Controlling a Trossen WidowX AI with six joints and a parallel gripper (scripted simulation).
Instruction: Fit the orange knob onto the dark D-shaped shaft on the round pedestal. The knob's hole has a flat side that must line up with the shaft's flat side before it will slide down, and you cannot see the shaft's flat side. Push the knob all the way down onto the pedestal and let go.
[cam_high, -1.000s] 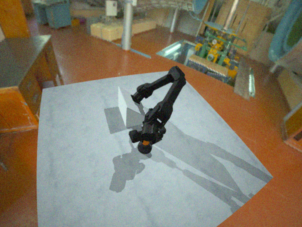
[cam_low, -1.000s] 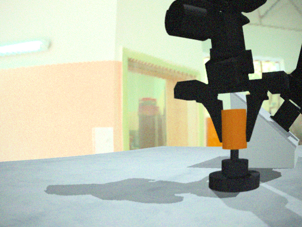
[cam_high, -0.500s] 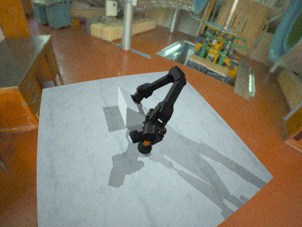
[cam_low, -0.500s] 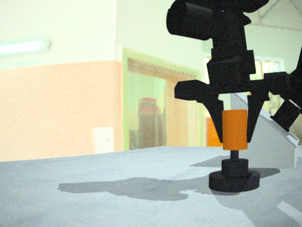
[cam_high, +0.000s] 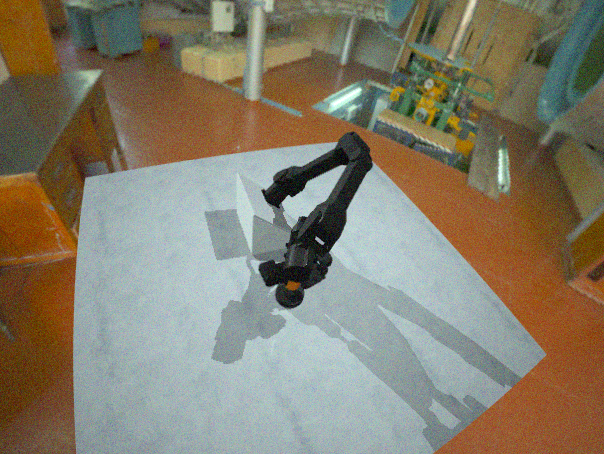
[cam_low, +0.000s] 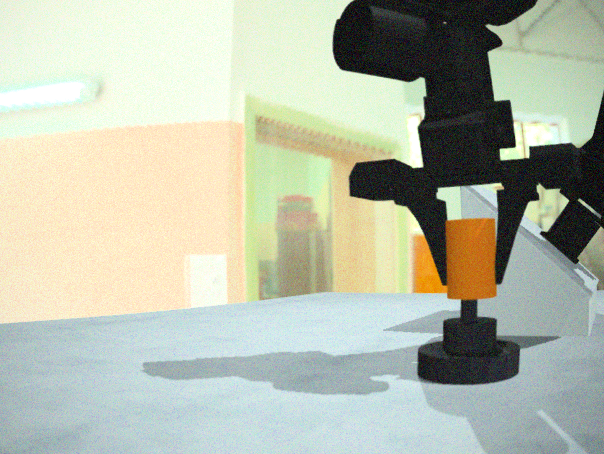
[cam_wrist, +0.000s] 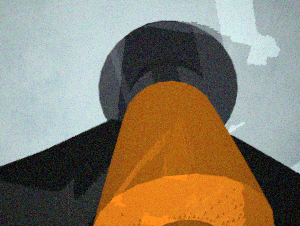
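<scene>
The orange knob is 20 mm above my gripper tip. From my gripper tip the other things lie so: dark round pedestal: 40 mm below.
</scene>
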